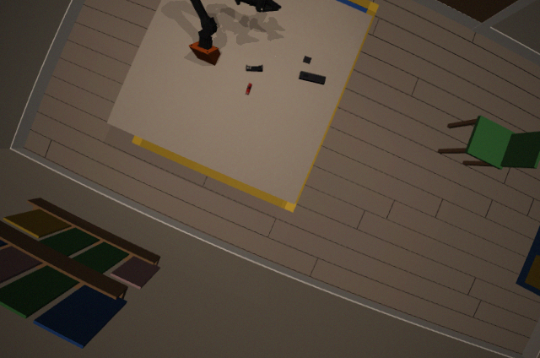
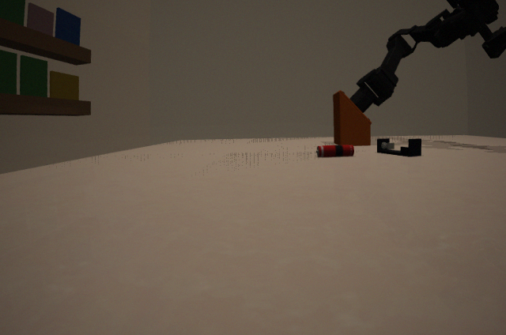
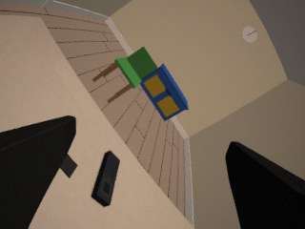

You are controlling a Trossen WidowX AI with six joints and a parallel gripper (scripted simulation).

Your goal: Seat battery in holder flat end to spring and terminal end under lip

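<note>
Right now my gripper tip is 60 mm past the battery, 350 mm to the left of it and 280 mm above it. From my gripper tip the other things lie so: black block (220 mm ahead, 60 mm to the right, 290 mm below).
</note>
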